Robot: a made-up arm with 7 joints. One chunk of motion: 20 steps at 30 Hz.
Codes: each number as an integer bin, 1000 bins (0 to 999) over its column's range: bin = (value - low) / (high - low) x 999, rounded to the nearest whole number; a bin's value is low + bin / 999 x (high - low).
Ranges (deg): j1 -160..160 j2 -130..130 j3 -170.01..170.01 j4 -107..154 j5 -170.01..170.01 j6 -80.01..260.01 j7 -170.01..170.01
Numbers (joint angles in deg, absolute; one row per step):
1: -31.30 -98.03 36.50 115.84 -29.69 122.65 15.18
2: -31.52 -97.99 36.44 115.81 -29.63 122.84 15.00
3: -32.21 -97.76 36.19 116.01 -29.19 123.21 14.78
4: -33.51 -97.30 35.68 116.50 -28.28 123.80 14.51
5: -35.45 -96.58 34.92 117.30 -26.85 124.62 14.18
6: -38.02 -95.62 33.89 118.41 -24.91 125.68 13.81
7: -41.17 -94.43 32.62 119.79 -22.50 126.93 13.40
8: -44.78 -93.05 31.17 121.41 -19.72 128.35 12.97
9: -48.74 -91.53 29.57 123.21 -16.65 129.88 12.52
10: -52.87 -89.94 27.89 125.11 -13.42 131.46 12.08
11: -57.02 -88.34 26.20 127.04 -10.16 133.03 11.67
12: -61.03 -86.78 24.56 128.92 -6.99 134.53 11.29
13: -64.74 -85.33 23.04 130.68 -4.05 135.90 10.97
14: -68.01 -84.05 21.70 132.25 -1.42 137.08 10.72
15: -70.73 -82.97 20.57 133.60 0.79 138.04 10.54
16: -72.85 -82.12 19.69 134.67 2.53 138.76 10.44
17: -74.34 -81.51 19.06 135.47 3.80 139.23 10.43
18: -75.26 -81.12 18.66 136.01 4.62 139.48 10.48
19: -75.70 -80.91 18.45 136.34 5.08 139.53 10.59
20: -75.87 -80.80 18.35 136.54 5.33 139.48 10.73
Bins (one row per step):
1: 402 123 607 853 412 595 544
2: 401 123 607 853 412 596 544
3: 399 124 606 854 414 597 543
4: 395 126 604 855 416 599 542
5: 389 128 602 859 421 601 541
6: 381 132 599 863 426 604 540
7: 371 137 595 868 433 608 539
8: 360 142 591 874 442 612 538
9: 347 148 586 881 451 617 536
10: 334 154 581 888 460 621 535
11: 321 160 576 896 470 626 534
12: 309 166 572 903 479 630 533
13: 297 172 567 910 488 634 532
14: 287 177 563 916 495 638 531
15: 279 181 560 921 502 641 530
16: 272 184 557 925 507 643 530
17: 267 186 555 928 511 644 530
18: 265 188 554 930 513 645 530
19: 263 189 554 931 514 645 531
20: 263 189 553 932 515 645 531

